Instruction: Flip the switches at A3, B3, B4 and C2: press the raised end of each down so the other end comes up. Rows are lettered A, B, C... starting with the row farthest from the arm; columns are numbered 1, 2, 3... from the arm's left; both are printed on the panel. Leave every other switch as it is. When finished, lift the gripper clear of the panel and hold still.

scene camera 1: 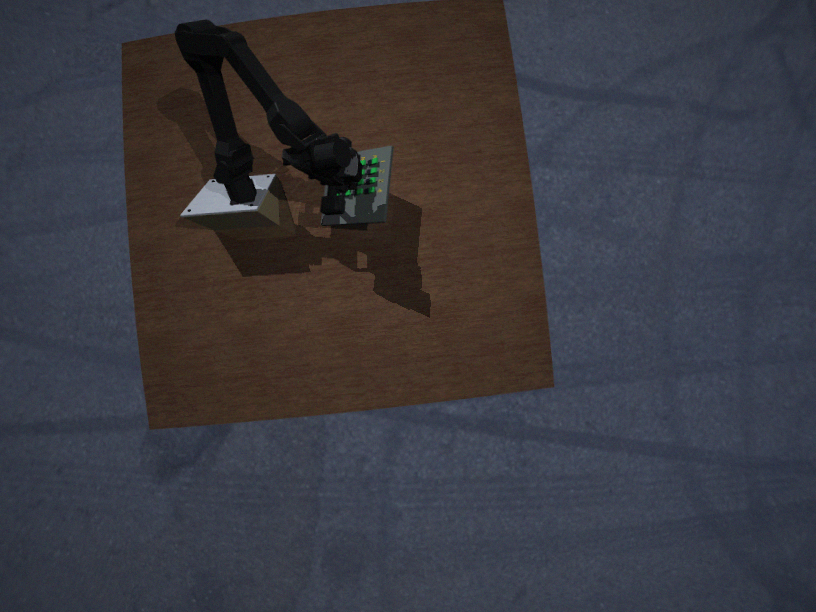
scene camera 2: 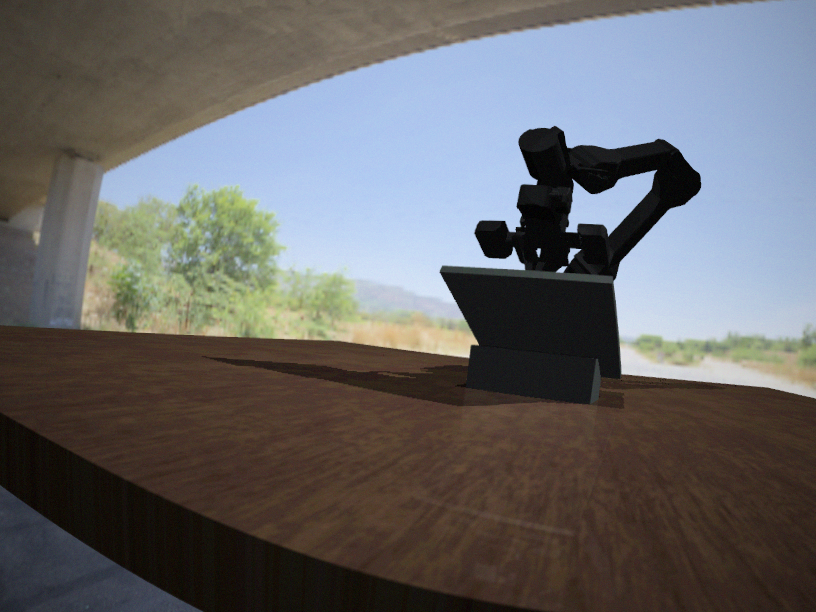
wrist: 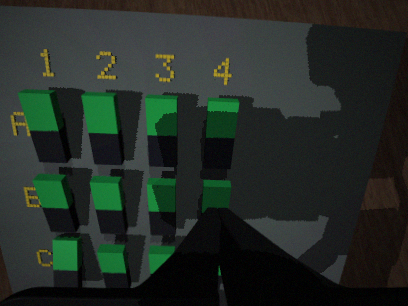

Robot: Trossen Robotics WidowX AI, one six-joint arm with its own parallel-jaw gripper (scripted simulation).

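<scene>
Shut and holding nothing, the gripper (scene camera 1: 355,188) appears in the wrist view as well, where the same gripper (wrist: 216,217) shares the scene with a rocker switch (wrist: 161,110) and another rocker switch (wrist: 161,192).
</scene>
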